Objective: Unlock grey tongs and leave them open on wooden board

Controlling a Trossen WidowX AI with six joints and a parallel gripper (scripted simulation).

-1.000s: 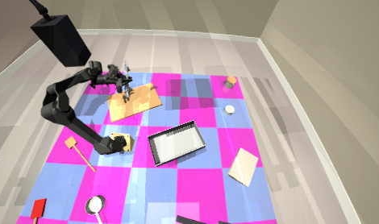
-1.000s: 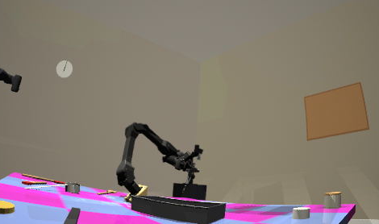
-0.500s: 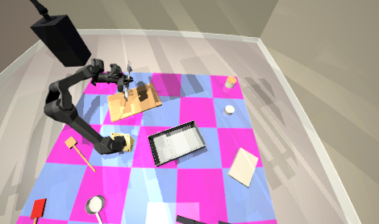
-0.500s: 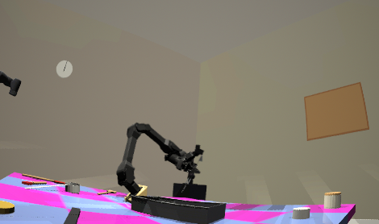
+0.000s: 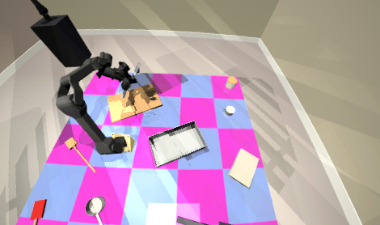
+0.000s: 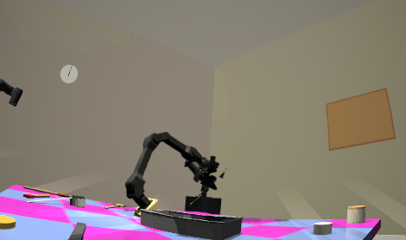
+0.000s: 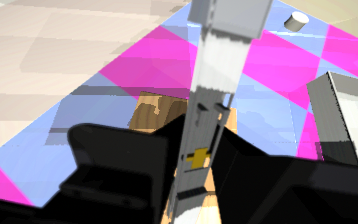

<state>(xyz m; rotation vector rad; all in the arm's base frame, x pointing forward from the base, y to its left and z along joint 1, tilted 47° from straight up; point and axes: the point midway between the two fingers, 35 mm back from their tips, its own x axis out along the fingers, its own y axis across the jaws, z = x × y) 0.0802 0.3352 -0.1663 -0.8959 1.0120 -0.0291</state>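
My gripper tip is 30 mm past the yellow lock piece, 20 mm below it and 10 mm to the left of it. Also, from my gripper tip: wooden board: 170 mm below, 60 mm behind, 30 mm to the right; then roasting tin: 380 mm to the right, 240 mm ahead, 150 mm below; then cream block: 630 mm ahead, 550 mm to the right, 160 mm below.
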